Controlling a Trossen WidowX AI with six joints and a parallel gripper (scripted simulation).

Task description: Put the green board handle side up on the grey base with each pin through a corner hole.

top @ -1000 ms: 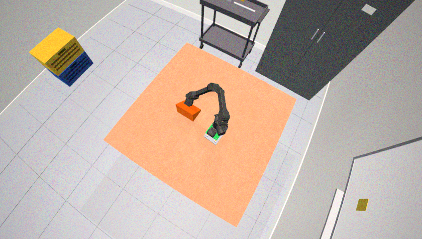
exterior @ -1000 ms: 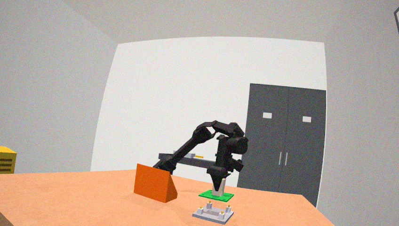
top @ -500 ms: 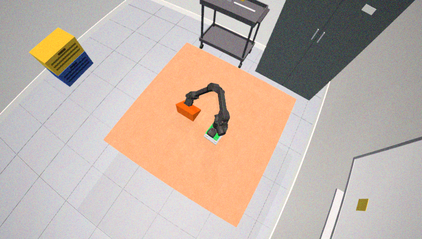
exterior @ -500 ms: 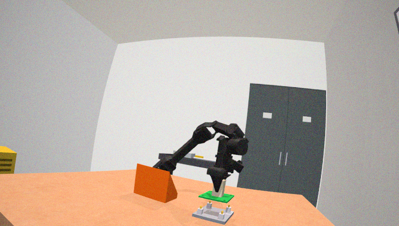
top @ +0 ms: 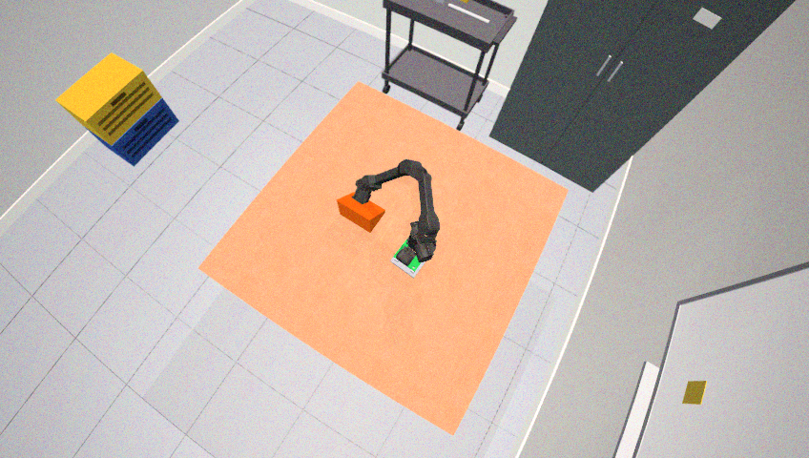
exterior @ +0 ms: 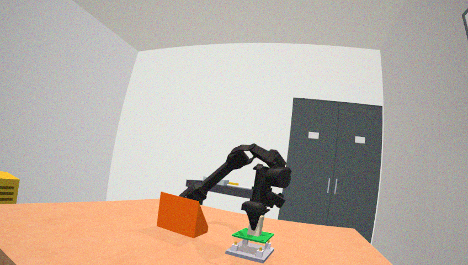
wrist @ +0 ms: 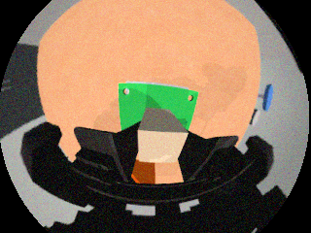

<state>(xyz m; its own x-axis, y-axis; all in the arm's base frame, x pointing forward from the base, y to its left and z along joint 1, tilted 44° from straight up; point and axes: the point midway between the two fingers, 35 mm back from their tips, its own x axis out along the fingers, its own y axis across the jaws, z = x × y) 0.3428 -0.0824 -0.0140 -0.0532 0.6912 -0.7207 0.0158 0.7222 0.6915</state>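
The grey base lies 80 mm below my gripper tip. The rest, counted from my gripper tip: green board: right at my gripper tip.
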